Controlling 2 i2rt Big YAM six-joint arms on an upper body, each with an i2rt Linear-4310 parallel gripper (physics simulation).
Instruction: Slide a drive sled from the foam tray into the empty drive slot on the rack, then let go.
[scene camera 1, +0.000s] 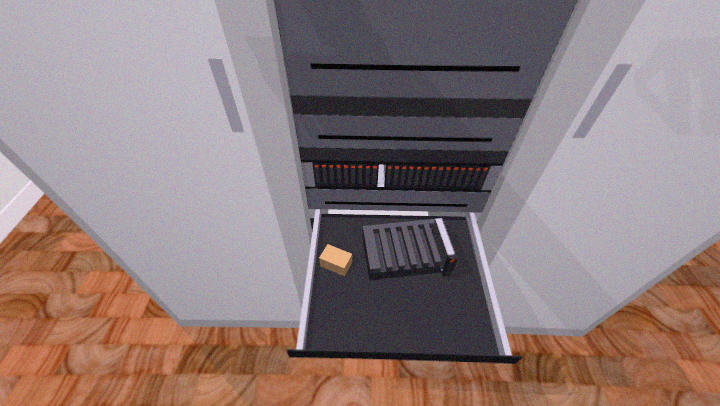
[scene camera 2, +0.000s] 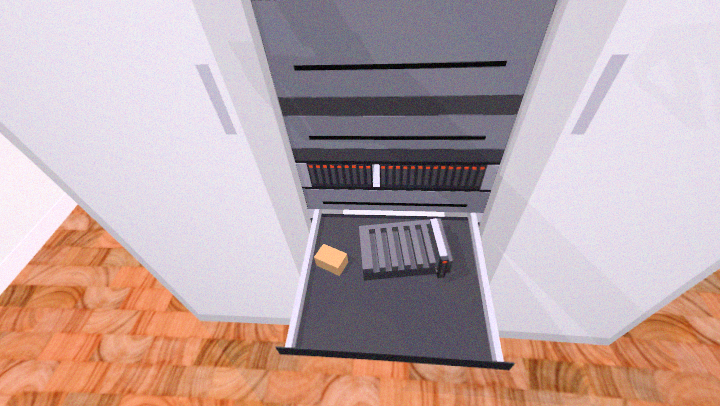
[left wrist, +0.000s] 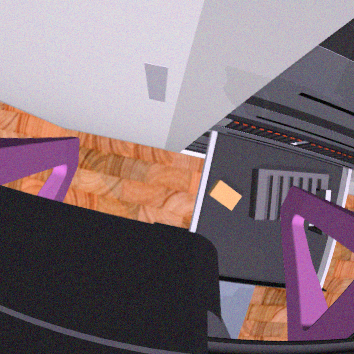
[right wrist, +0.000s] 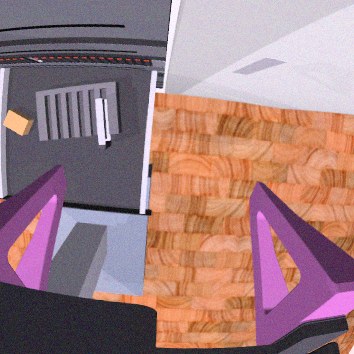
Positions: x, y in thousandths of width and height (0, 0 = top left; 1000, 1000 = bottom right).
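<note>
In the left wrist view I find my left gripper (left wrist: 524, 493), open and holding nothing, and a grey foam tray (left wrist: 761, 530). The right wrist view has my right gripper (right wrist: 448, 516), which is open too and holds nothing, as well as the tray (right wrist: 196, 315). A grey drive sled (scene camera 1: 623, 637) is in view, and scene camera 2 again gives me the tray (scene camera 2: 559, 615).
</note>
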